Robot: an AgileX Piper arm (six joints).
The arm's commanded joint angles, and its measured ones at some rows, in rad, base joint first. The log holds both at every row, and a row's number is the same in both.
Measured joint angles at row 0: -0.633, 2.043, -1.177, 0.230, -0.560, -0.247
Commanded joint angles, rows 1 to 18: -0.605, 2.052, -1.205, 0.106, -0.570, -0.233; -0.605, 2.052, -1.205, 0.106, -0.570, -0.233; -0.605, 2.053, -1.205, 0.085, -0.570, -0.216; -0.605, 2.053, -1.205, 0.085, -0.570, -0.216; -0.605, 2.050, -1.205, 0.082, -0.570, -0.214; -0.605, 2.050, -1.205, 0.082, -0.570, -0.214; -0.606, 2.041, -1.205, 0.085, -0.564, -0.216; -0.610, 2.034, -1.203, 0.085, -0.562, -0.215; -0.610, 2.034, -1.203, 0.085, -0.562, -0.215; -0.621, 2.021, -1.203, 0.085, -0.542, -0.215; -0.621, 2.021, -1.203, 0.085, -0.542, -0.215; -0.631, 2.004, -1.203, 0.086, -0.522, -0.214; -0.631, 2.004, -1.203, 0.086, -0.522, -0.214; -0.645, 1.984, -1.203, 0.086, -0.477, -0.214; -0.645, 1.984, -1.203, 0.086, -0.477, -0.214; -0.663, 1.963, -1.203, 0.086, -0.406, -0.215; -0.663, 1.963, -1.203, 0.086, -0.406, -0.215; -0.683, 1.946, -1.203, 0.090, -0.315, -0.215
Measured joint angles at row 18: -0.660, 1.982, -1.192, 0.107, -0.417, -0.214
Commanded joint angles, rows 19 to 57: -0.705, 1.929, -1.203, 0.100, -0.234, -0.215; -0.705, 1.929, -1.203, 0.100, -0.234, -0.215; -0.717, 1.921, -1.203, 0.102, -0.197, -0.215; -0.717, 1.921, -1.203, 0.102, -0.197, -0.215; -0.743, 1.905, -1.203, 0.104, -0.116, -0.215; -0.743, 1.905, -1.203, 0.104, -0.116, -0.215; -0.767, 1.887, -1.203, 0.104, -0.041, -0.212; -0.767, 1.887, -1.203, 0.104, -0.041, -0.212; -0.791, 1.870, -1.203, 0.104, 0.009, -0.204; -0.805, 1.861, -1.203, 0.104, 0.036, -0.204; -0.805, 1.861, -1.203, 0.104, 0.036, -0.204; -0.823, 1.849, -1.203, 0.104, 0.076, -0.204; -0.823, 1.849, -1.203, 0.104, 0.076, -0.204; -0.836, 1.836, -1.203, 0.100, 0.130, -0.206; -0.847, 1.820, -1.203, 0.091, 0.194, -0.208; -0.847, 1.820, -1.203, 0.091, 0.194, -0.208; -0.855, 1.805, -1.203, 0.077, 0.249, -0.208; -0.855, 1.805, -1.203, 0.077, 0.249, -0.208; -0.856, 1.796, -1.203, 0.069, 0.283, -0.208; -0.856, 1.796, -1.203, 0.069, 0.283, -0.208; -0.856, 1.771, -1.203, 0.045, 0.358, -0.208; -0.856, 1.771, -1.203, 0.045, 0.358, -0.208; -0.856, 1.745, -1.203, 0.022, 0.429, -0.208; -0.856, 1.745, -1.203, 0.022, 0.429, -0.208; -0.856, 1.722, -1.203, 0.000, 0.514, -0.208; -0.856, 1.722, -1.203, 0.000, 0.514, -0.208; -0.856, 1.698, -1.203, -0.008, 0.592, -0.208; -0.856, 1.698, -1.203, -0.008, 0.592, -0.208; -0.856, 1.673, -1.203, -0.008, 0.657, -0.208; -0.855, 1.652, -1.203, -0.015, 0.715, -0.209; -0.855, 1.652, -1.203, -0.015, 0.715, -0.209; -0.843, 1.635, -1.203, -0.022, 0.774, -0.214; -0.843, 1.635, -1.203, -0.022, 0.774, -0.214; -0.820, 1.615, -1.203, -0.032, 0.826, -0.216; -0.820, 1.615, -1.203, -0.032, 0.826, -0.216; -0.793, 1.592, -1.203, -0.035, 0.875, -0.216; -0.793, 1.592, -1.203, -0.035, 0.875, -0.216; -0.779, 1.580, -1.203, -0.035, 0.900, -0.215; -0.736, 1.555, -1.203, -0.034, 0.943, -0.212
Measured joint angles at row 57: -0.778, 1.592, -1.196, -0.029, 0.874, -0.209
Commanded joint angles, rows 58 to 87: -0.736, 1.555, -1.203, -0.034, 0.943, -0.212; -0.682, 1.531, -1.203, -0.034, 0.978, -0.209; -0.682, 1.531, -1.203, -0.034, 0.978, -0.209; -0.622, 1.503, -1.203, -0.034, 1.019, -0.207; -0.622, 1.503, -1.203, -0.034, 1.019, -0.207; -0.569, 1.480, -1.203, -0.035, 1.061, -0.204; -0.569, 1.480, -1.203, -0.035, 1.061, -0.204; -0.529, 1.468, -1.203, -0.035, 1.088, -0.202; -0.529, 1.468, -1.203, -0.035, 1.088, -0.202; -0.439, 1.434, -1.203, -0.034, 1.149, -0.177; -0.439, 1.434, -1.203, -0.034, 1.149, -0.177; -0.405, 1.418, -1.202, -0.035, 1.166, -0.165; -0.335, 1.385, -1.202, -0.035, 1.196, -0.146; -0.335, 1.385, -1.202, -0.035, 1.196, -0.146; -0.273, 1.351, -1.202, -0.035, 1.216, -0.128; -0.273, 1.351, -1.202, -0.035, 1.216, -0.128; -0.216, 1.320, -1.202, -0.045, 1.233, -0.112; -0.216, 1.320, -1.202, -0.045, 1.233, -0.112; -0.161, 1.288, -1.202, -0.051, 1.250, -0.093; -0.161, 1.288, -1.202, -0.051, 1.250, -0.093; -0.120, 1.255, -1.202, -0.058, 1.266, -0.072; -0.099, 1.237, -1.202, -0.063, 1.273, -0.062; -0.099, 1.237, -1.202, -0.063, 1.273, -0.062; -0.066, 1.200, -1.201, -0.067, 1.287, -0.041; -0.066, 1.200, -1.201, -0.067, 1.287, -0.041; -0.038, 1.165, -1.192, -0.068, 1.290, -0.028; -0.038, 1.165, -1.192, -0.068, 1.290, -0.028; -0.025, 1.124, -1.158, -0.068, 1.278, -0.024; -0.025, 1.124, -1.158, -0.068, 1.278, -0.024; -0.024, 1.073, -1.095, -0.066, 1.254, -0.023
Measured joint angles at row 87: -0.031, 1.129, -1.157, -0.058, 1.214, -0.031
